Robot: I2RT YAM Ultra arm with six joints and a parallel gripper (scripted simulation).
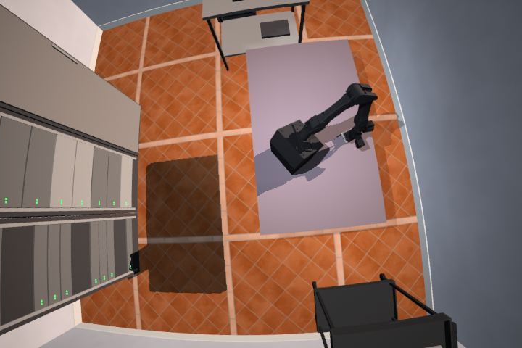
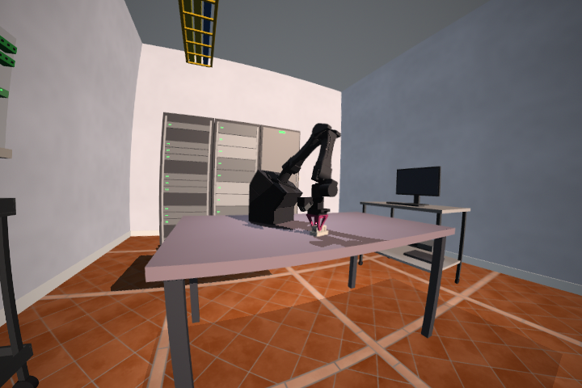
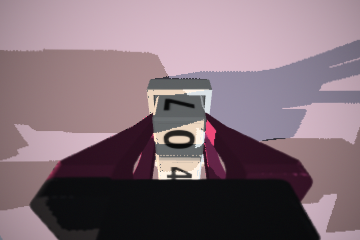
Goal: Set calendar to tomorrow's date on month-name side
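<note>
Right now my hand is right at the cream digit cube. From my hand the other things lie so: cream tray (20 mm to the left, 20 mm below, 10 mm behind).
</note>
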